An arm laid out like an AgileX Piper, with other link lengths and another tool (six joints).
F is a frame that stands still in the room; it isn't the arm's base.
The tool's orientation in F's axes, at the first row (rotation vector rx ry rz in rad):
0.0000 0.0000 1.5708
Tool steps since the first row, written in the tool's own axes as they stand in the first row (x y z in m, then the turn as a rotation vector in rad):
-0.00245 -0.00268 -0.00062 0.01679 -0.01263 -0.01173
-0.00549 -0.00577 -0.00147 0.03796 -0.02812 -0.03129
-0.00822 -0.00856 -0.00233 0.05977 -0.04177 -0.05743
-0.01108 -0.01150 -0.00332 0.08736 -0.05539 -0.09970
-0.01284 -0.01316 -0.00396 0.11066 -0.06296 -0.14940
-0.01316 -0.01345 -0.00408 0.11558 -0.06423 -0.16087
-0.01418 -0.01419 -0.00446 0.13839 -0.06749 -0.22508
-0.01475 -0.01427 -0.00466 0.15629 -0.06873 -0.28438
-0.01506 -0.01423 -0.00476 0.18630 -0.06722 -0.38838
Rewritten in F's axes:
0.00268 -0.00245 -0.00062 0.01263 0.01679 -0.01173
0.00577 -0.00549 -0.00147 0.02812 0.03796 -0.03129
0.00856 -0.00822 -0.00233 0.04177 0.05977 -0.05743
0.01150 -0.01108 -0.00332 0.05539 0.08736 -0.09970
0.01316 -0.01284 -0.00396 0.06296 0.11066 -0.14940
0.01345 -0.01316 -0.00408 0.06423 0.11558 -0.16087
0.01419 -0.01418 -0.00446 0.06749 0.13839 -0.22508
0.01427 -0.01475 -0.00466 0.06873 0.15629 -0.28438
0.01423 -0.01506 -0.00476 0.06722 0.18630 -0.38838

